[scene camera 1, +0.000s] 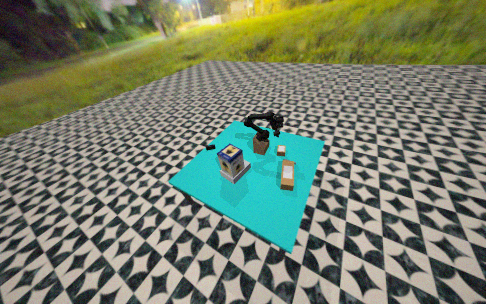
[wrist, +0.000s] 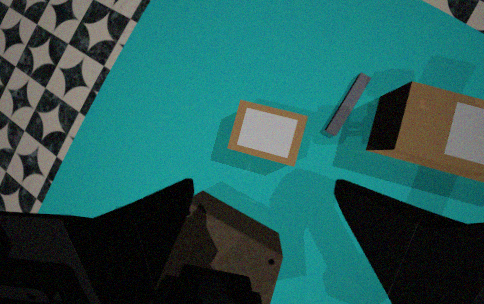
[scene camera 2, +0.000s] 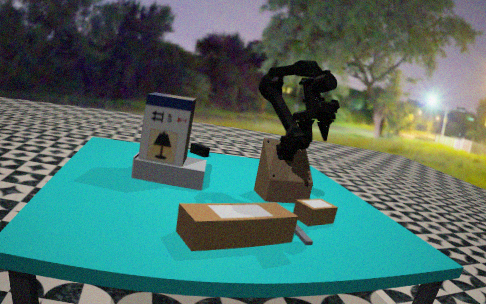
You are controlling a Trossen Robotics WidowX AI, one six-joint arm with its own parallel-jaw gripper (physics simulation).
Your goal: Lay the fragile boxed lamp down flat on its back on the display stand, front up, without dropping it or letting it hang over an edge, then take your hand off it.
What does the gripper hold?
Nothing.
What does the thin grey bar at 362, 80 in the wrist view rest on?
The table.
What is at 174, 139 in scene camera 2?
A boxed lamp.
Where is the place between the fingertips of the gripper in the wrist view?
263, 185
